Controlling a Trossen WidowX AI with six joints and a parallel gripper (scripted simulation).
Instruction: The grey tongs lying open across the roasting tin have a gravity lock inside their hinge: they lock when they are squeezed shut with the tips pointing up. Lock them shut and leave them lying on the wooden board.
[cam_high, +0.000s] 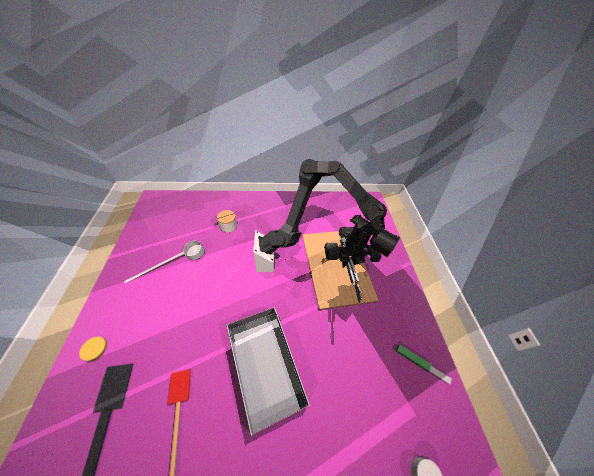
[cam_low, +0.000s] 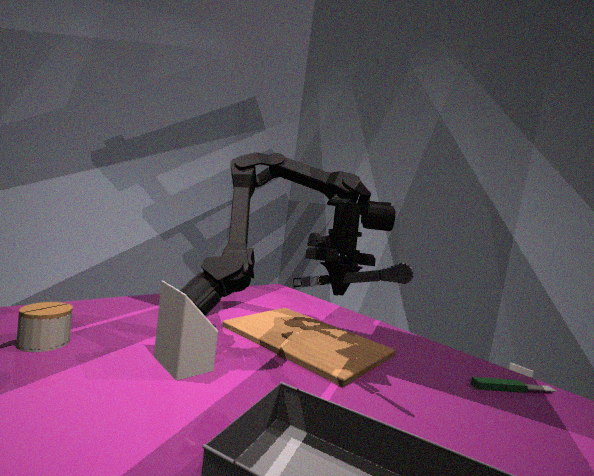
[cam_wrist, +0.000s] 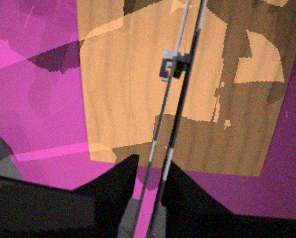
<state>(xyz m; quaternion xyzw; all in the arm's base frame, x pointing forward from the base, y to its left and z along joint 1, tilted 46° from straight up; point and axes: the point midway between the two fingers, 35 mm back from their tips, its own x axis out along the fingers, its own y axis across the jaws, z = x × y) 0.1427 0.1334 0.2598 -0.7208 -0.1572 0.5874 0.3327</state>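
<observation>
My gripper tip is now 130 mm above the wooden board, 80 mm past it and 20 mm to the right of it. Also, from my gripper tip: green-handled knife (340 mm ahead, 200 mm to the left, 130 mm below); roasting tin (320 mm to the right, 240 mm ahead, 110 mm below); yellow piece (60 mm behind, 20 mm above, 10 mm to the left).
</observation>
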